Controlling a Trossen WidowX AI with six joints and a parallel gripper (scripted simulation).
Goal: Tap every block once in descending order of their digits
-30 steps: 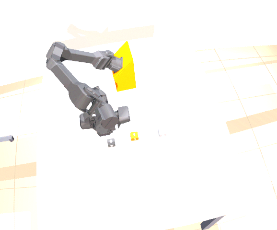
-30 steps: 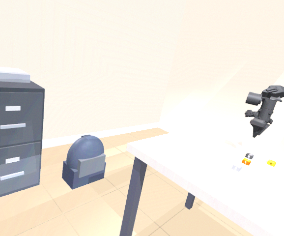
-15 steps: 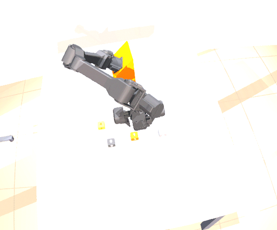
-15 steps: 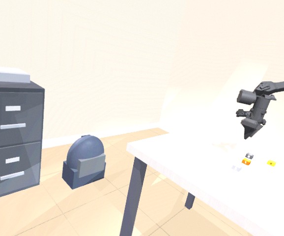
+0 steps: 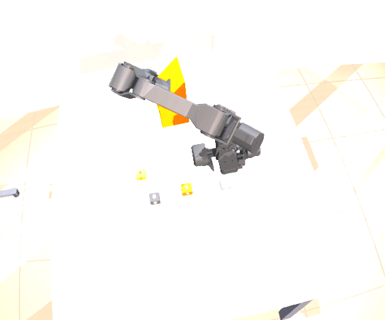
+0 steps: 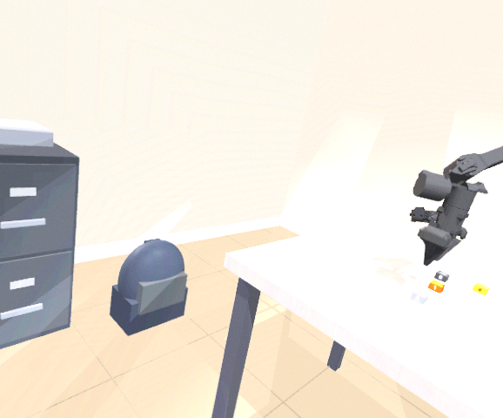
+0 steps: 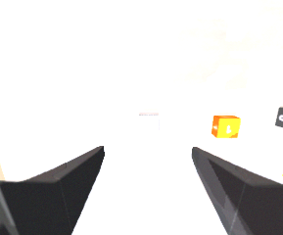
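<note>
Right now my gripper tip is 27 cm to the left of the yellow block, 10 cm above it and 6 cm past it. Round my gripper tip: orange block: 12 cm to the right, 10 cm below, 1 cm ahead.
</note>
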